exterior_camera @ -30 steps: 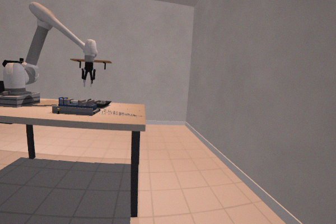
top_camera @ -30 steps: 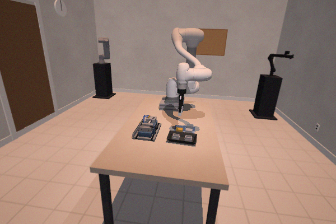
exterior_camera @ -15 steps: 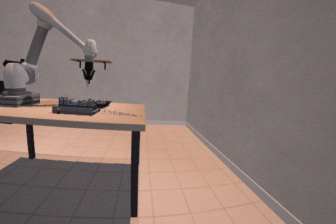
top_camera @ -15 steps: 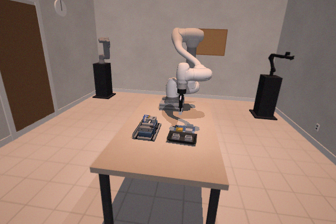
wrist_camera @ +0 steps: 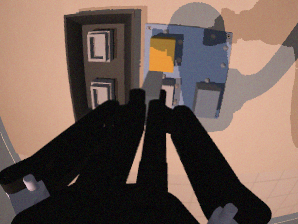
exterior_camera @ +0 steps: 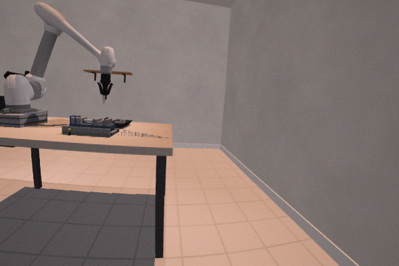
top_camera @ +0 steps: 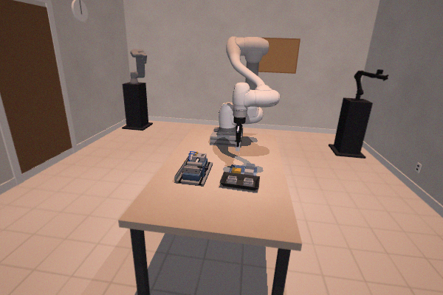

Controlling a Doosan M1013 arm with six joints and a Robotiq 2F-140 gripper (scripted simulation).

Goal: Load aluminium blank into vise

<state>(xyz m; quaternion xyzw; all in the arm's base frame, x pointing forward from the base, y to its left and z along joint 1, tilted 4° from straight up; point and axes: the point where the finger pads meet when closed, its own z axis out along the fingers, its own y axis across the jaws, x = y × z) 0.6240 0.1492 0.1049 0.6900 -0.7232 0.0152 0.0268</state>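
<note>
Right now my hand is 19 cm above the grey aluminium blank, 9 cm to the right of it and 9 cm past it. Also, from my hand: piston rod 28 cm to the right, 14 cm below, 2 cm ahead; vise plate 21 cm below, 5 cm behind, 4 cm to the left; brass blank 19 cm below.
</note>
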